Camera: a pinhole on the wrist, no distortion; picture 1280 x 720 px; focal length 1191.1 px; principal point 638.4 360.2 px. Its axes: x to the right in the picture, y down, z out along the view. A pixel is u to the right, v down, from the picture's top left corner.
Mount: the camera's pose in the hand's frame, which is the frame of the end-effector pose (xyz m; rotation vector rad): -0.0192 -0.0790 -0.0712 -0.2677 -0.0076 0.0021
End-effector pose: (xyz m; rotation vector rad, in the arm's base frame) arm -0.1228 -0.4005 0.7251 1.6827 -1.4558 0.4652
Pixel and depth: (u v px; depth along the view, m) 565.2 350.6 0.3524
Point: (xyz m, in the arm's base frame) -0.2091 -0.5832 0.5415
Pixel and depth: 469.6 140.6 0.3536
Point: -0.1645 -0.5808 0.4896
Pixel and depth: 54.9 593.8 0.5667
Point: -0.4722 -0.5539 0.3084
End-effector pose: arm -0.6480 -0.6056 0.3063 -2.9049 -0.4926 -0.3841
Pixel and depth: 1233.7 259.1 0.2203
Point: -0.5471 -0.5125 0.1959
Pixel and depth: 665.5 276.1 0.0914
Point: -0.6811 -0.5502 0.2911
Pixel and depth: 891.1 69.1 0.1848
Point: -0.6297 -0.5067 0.2070
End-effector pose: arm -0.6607 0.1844 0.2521 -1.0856 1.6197 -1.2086
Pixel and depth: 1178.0 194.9 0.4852
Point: -0.3227 -0.1148 0.1605
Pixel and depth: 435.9 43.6 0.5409
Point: -0.1550 0.1529 0.2404
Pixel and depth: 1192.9 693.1 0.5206
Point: -0.3843 -0.0942 -0.0465
